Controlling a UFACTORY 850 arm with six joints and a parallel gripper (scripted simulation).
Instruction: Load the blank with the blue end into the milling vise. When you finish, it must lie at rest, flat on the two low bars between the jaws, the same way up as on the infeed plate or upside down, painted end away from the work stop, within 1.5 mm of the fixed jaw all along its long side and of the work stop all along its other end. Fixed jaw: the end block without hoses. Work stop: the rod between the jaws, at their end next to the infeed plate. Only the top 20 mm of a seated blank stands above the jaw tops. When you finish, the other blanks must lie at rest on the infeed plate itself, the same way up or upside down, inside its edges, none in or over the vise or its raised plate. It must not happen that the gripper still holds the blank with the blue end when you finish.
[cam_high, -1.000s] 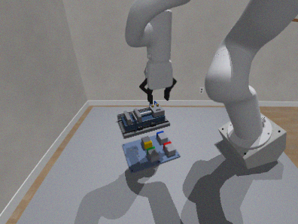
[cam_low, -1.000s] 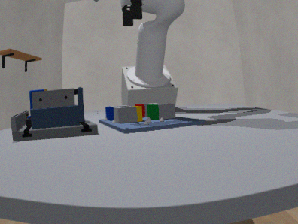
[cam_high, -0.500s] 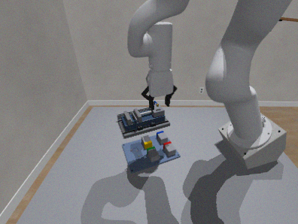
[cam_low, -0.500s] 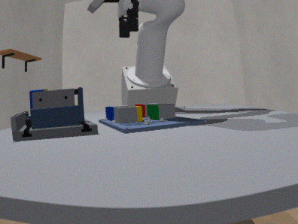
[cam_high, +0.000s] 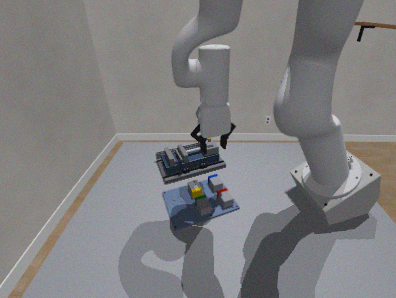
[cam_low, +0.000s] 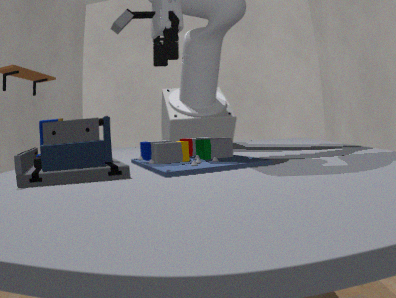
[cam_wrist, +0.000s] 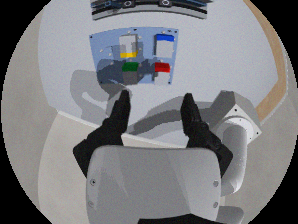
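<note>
My gripper is now 20 cm above the red-ended blank, 5 cm to the right of it and 5 cm past it. From my hand the other things lie so: green-ended blank: 20 cm below, 9 cm to the left, 3 cm ahead; yellow-ended blank: 20 cm below, 7 cm ahead, 1 cm to the left; plate: 22 cm below, 5 cm to the left, 5 cm ahead.
</note>
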